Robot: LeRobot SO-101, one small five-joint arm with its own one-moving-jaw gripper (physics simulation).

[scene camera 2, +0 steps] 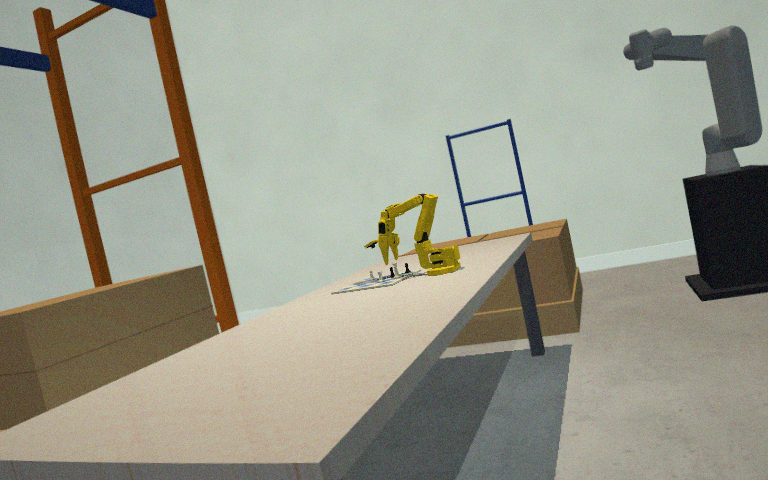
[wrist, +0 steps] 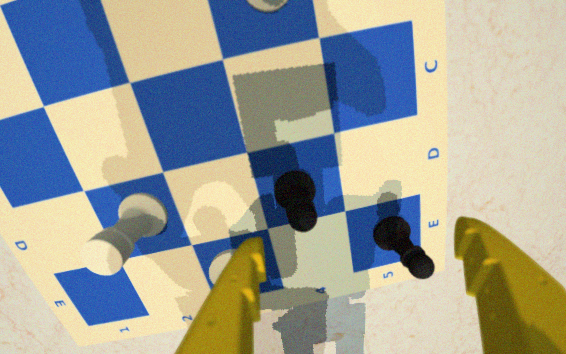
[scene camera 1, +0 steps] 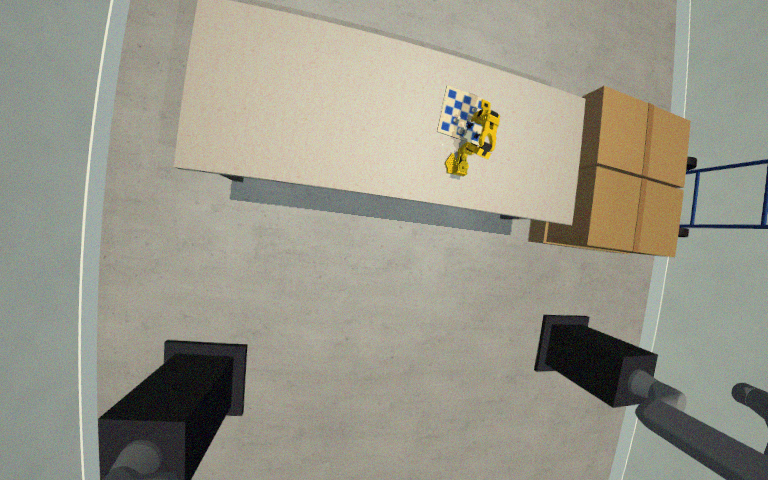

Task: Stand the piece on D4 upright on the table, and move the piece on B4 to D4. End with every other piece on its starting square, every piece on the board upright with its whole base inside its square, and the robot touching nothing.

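Frame: origin at the arm's base, x ahead, y left, z up, level; centimetres.
Where they show: hand at its tool point: (scene camera 2: 387, 263) (wrist: 263, 252) (scene camera 1: 472, 121); arm's base at its link origin: (scene camera 2: 438, 272) (scene camera 1: 456, 161).
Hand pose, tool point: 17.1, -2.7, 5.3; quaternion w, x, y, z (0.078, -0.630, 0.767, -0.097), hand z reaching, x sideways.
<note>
Things, the pixels of their top centre, and the offset from my tool point, as dx, dy, dz. Level surfaces: height alone.
- board at its top centre: (wrist: 190, 119) (scene camera 2: 377, 280) (scene camera 1: 464, 115) +3.9, +1.8, -4.7
- slim black piece at its top centre: (wrist: 428, 274) -4.3, -5.3, -1.5
- table at its surface level: dz -5.3
The board (wrist: 436, 105) (scene camera 1: 446, 127) (scene camera 2: 346, 290) lies on the table. In the wrist view a black piece (wrist: 295, 190) stands upright on blue D4. A pale piece (wrist: 268, 4) on B4 shows partly at the top edge; the rest of it is cut off. My gripper (wrist: 358, 230) (scene camera 2: 391, 260) is open, with a wide gap between its jaws and nothing held. It points down, above the pieces. In the wrist view the left jaw's tip overlaps E3 and the right jaw's tip lies past the board edge beside E5.
A slim black piece (wrist: 392, 233) stands on E5. A pale piece (wrist: 143, 215) stands on D2. Another pale piece (wrist: 220, 267) on E3 is partly hidden by the left jaw. Cardboard boxes (scene camera 1: 617, 130) (scene camera 2: 526, 283) stand beyond the table (scene camera 1: 311, 101) (scene camera 2: 254, 367).
</note>
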